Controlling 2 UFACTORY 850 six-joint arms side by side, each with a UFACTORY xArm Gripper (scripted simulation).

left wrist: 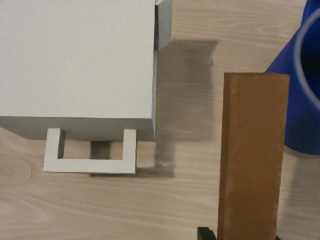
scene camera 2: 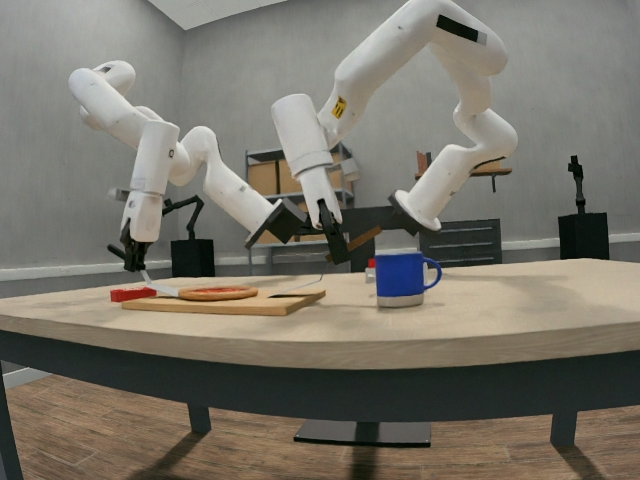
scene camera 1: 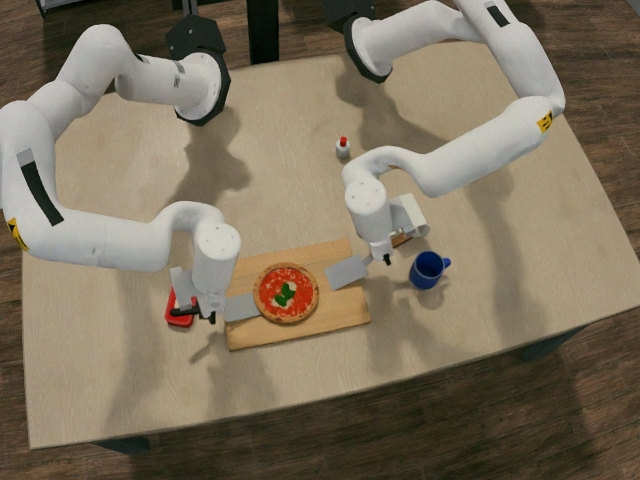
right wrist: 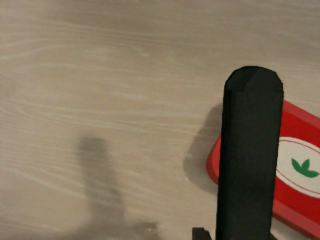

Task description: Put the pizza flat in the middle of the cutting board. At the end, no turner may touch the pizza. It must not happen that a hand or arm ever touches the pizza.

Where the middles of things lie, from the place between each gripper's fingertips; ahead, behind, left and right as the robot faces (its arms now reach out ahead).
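Scene:
My left gripper (scene camera 2: 343,262) is 9 cm past the white mug (left wrist: 78,77), 10 cm to the right of it and 6 cm above it. Distances from my left hand: brown-handled turner (scene camera 1: 351,269), 3 cm to the right and 3 cm below; cutting board (scene camera 1: 345,307), 24 cm to the right and 9 cm below; pizza (scene camera 1: 285,292), 1 cm ahead, 25 cm to the right and 7 cm below. Going by its middle, the brown-handled turner is nearer to my left gripper than to my right hand.
The black-handled turner (scene camera 1: 242,306) is 10 mm to the left of my right hand (scene camera 2: 133,270) and 10 mm below it. Distances from my right hand: brown-handled turner, 10 mm behind, 430 mm to the left and 30 mm below; cutting board, 10 mm behind, 220 mm to the left and 90 mm below; pizza, 10 mm behind, 210 mm to the left and 70 mm below. Going by its middle, the pizza is nearer to my right hand than to my left gripper.

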